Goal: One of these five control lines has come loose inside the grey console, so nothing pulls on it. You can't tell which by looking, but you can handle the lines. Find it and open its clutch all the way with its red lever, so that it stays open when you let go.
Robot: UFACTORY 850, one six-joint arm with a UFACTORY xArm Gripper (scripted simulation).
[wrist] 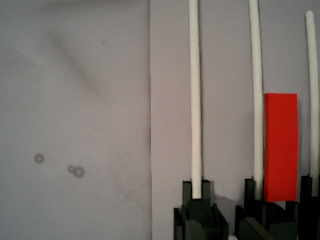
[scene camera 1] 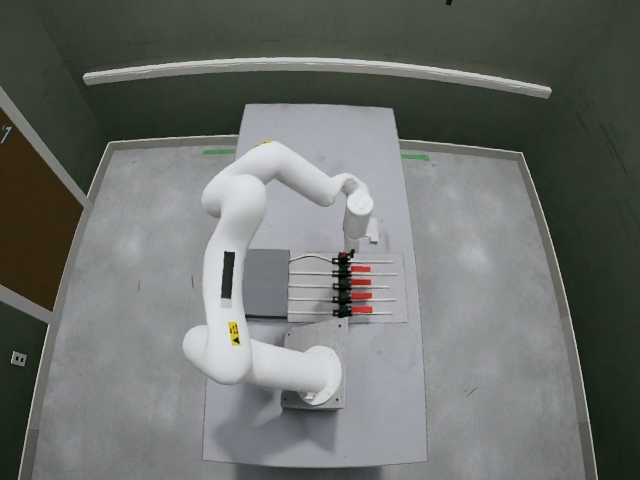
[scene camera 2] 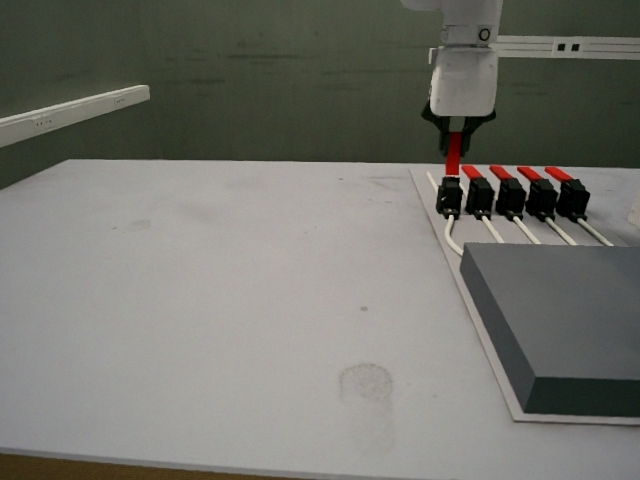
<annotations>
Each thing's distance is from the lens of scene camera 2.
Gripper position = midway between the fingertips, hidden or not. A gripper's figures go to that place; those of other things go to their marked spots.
my gripper (scene camera 2: 452, 155): 76 cm
clutch (scene camera 2: 451, 198): 75 cm
clutch (scene camera 2: 483, 187): 76 cm
</annotations>
